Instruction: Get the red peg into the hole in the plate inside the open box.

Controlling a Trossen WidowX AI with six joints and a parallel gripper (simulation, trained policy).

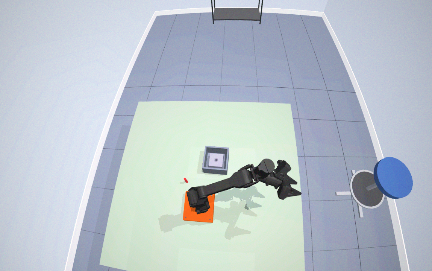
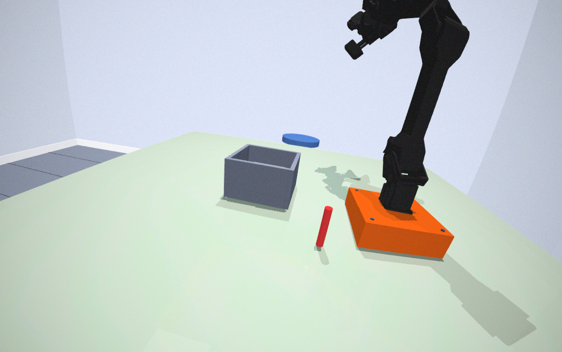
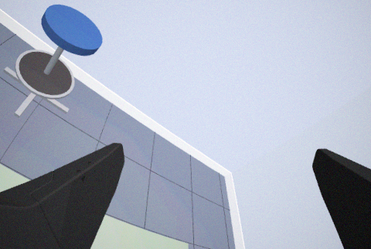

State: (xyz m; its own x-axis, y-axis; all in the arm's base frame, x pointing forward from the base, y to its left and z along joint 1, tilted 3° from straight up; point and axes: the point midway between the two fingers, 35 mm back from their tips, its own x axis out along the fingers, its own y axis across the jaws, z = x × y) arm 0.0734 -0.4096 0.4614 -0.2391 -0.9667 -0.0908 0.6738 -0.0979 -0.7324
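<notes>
Right now my gripper tip is 110 mm short of the red peg, 600 mm to the right of it and 440 mm above it. From my gripper tip the other things lie so: plate 260 mm ahead, 410 mm to the left, 440 mm below; grey box 260 mm ahead, 410 mm to the left, 460 mm below.
</notes>
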